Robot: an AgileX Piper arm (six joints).
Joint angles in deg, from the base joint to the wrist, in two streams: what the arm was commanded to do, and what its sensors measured. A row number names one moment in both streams.
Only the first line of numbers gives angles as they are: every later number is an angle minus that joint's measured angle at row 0.
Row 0, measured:
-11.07, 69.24, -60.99, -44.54, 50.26, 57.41
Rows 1 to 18, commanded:
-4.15, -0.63, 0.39, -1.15, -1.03, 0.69
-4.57, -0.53, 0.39, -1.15, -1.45, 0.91
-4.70, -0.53, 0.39, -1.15, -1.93, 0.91
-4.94, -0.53, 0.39, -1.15, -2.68, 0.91
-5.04, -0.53, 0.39, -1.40, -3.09, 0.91
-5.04, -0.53, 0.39, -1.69, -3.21, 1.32
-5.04, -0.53, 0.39, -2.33, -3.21, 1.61
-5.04, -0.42, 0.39, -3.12, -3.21, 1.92
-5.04, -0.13, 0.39, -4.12, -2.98, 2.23
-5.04, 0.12, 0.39, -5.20, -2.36, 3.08
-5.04, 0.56, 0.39, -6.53, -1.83, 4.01
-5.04, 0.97, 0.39, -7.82, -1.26, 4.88
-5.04, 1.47, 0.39, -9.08, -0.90, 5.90
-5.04, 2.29, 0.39, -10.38, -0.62, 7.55
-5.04, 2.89, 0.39, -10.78, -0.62, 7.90
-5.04, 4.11, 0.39, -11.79, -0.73, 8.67
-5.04, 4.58, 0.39, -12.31, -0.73, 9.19
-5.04, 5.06, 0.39, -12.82, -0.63, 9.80
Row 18, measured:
-4.75, 3.61, 0.00, -8.78, -1.52, 7.58
